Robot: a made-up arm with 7 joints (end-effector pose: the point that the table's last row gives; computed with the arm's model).
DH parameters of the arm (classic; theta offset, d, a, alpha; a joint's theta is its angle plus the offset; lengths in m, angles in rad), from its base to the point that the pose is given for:
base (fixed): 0.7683 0 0.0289 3.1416
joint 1: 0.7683 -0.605 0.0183 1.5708
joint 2: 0 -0.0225 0.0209 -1.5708
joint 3: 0 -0.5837 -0.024 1.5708
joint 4: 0 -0.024 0.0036 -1.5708
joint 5: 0 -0.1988 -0.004 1.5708
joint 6: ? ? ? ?
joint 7: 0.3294 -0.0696 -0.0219 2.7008
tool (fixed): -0.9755 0.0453 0 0
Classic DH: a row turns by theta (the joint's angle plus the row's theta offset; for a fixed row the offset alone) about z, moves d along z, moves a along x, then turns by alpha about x.
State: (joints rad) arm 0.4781 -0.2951 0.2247 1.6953 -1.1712 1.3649 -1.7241
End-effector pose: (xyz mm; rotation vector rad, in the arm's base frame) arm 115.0 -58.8 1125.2 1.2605 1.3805 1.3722
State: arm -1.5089 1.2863 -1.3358 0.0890 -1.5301 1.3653 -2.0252
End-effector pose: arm 19.9 827.1 871.6 -0.2128 -0.4739 -0.9386
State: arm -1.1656 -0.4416 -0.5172 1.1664 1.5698 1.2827 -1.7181
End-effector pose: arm 16.0 -44.8 1372.7 -0.6276 0.7416 0.0833
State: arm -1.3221 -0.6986 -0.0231 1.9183 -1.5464 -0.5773 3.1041
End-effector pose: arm 108.5 -69.7 1099.6 -1.9208 -0.1992 -1.4299
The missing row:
joint 6: 0 -0.0284 -0.0158 -1.5708
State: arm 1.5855 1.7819 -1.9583 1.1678 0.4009 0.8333 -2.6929
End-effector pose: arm 263.0 -637.0 447.4 2.1023 0.3886 1.8905
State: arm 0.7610 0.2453 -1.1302 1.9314 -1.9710 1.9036 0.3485
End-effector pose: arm 253.3 11.6 1138.6 -0.5606 0.1946 2.3459
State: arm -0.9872 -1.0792 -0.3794 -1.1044 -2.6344 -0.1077 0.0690
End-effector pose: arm -257.2 -701.9 769.0 0.0370 2.5569 -1.2693
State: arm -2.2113 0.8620 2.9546 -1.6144 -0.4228 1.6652 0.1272
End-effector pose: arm -403.1 582.5 845.8 -0.8390 -1.0828 -2.3301
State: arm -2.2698 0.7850 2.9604 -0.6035 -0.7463 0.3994 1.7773
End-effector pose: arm -462.9 582.5 1094.8 -0.3090 1.0596 2.7698
